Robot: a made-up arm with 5 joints.
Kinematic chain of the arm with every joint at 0, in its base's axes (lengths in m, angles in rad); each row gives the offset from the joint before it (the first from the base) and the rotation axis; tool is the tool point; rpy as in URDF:
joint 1: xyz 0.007 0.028 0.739 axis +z
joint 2: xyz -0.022 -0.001 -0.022 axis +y
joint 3: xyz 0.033 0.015 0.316 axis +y
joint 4: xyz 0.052 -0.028 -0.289 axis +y
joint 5: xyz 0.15 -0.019 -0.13 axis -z
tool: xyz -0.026 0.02 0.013 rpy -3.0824 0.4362 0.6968
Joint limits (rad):
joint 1: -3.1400..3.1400
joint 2: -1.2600..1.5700
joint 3: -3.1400..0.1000
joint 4: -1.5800..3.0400
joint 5: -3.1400..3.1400
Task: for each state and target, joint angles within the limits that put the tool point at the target. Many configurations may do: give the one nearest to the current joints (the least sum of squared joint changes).
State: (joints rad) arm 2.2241 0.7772 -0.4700 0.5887 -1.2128
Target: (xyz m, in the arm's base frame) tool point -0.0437 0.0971 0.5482
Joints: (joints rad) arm 2.7244 0.3337 -0.1438 0.8132 -0.9537
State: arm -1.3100 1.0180 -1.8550 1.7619 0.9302
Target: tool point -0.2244 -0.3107 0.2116
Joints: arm -2.1621 1.5700 -1.7848 1.1472 1.3542
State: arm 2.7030 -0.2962 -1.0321 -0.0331 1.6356
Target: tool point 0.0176 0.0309 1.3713
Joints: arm 2.6726 -0.7369 -1.3700 -0.1629 1.5895
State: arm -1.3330 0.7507 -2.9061 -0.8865 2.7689
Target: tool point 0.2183 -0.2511 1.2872
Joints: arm -0.8061 0.7550 -2.7850 -0.6296 2.7243
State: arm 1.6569 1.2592 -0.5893 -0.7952 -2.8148
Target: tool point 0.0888 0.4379 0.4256
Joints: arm 1.5180 1.2852 -0.8602 -0.7143 -2.8270
